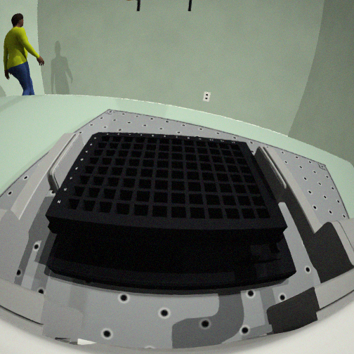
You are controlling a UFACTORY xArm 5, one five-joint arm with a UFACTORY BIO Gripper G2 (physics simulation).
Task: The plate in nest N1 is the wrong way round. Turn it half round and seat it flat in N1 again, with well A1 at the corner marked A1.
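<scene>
A black plate (170, 176) with a grid of square wells is held between the fingers of my gripper (167, 167). Pale letters run down its left edge and small marks run along its far edge. The gripper is shut on the plate's two short sides. The plate looks about level, above the black nest (175, 278), whose near part shows below the plate's near edge. The two are roughly in line. The rest of the nest is hidden under the plate, and the corner mark A1 does not show. Dark shading hides whether they touch.
The nest stands on a grey board (143, 314) with many round holes, on a pale green surface. A person (19, 47) in a yellow top and blue trousers stands at the far left, beyond the board. A wall with a white socket (206, 96) is behind.
</scene>
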